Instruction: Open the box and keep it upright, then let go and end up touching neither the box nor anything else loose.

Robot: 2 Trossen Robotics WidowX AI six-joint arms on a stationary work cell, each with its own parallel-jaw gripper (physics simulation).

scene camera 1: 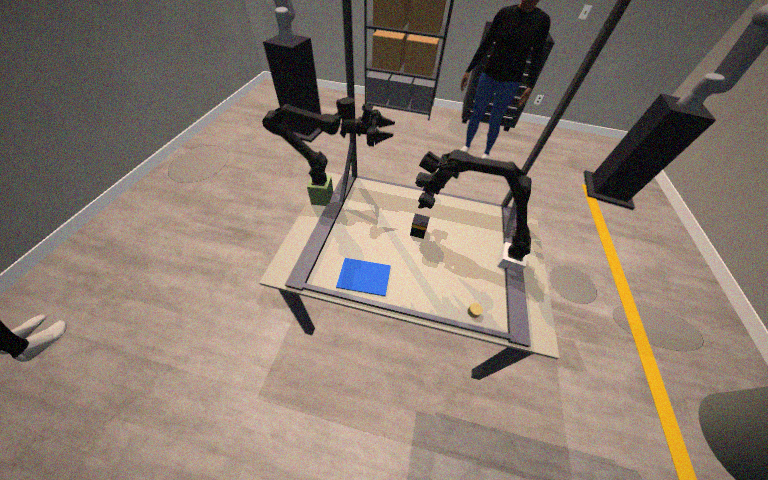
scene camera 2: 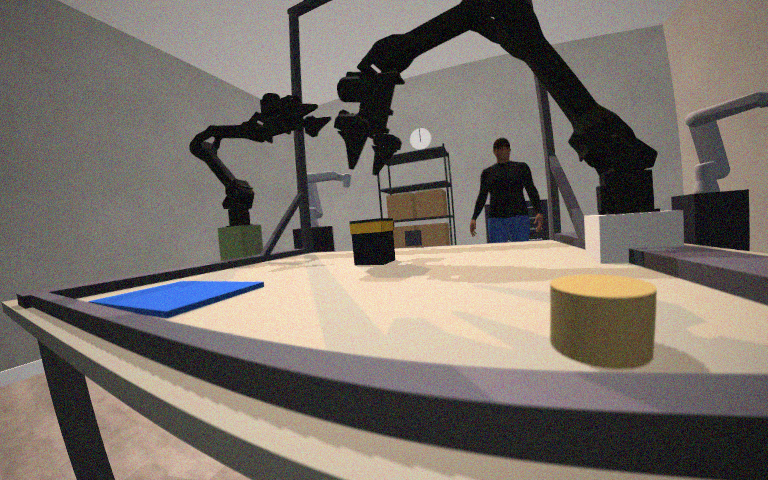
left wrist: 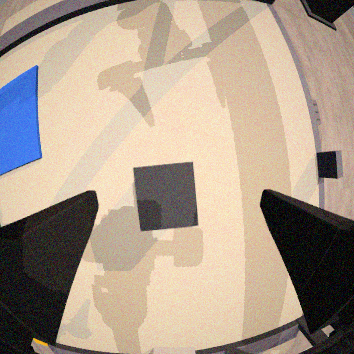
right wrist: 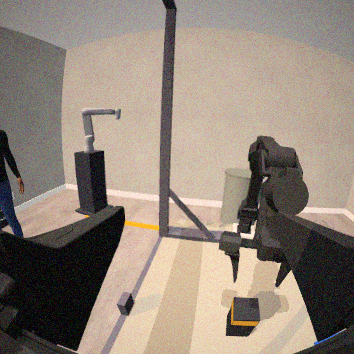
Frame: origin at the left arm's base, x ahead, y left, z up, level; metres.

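Where they show: left gripper, fingertip midpoint: [scene camera 2: 363,172] [left wrist: 181,198] [right wrist: 255,284]; right gripper, fingertip midpoint: [scene camera 1: 394,128] [scene camera 2: 324,112] [right wrist: 203,217]; left arm's base, origin of the base link: [scene camera 1: 515,253] [scene camera 2: 626,213] [right wrist: 243,229]; right arm's base, origin of the base link: [scene camera 1: 319,181].
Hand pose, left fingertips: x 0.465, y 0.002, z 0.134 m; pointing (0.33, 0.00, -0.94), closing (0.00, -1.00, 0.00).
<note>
Things, the pixels of their centre, and the offset from my left fingertips. "*": a spot on its surface instead.
- box, body centre: [left wrist: 165,195] [scene camera 2: 372,226] [right wrist: 244,310] [scene camera 1: 420,222] dx -0.017, dy +0.010, dz -0.122 m
- flat blue square, surface spot: [scene camera 2: 181,297] * dx +0.065, dy +0.357, dz -0.193 m
- yellow cylinder, body centre: [scene camera 2: 598,315] [scene camera 1: 474,310] dx -0.353, dy +0.313, dz -0.184 m
- small dark block, body centre: [left wrist: 329,163] [right wrist: 125,303] [scene camera 2: 413,238] dx +0.027, dy -0.303, dz -0.170 m
The box [scene camera 1: 419,226] [scene camera 2: 373,242] [left wrist: 166,196] [right wrist: 245,311] is a small black cube with a yellow band below its dark flat top. It stands upright and closed on the table. My left gripper [scene camera 1: 423,192] [scene camera 2: 364,169] [left wrist: 181,198] [right wrist: 255,284] is open, points down and hangs above the box without touching it; in the left wrist view the box top shows between the fingers. My right gripper [scene camera 1: 393,128] [scene camera 2: 322,112] [right wrist: 203,217] is open and empty, raised high at the left, well away from the box.
A flat blue square [scene camera 1: 363,276] [scene camera 2: 181,297] [left wrist: 20,120] lies at the front left of the table. A yellow cylinder [scene camera 1: 475,309] [scene camera 2: 603,322] stands near the front right edge. A small dark block [left wrist: 328,165] [right wrist: 125,303] is at the table's back edge. Frame posts rise at the back corners.
</note>
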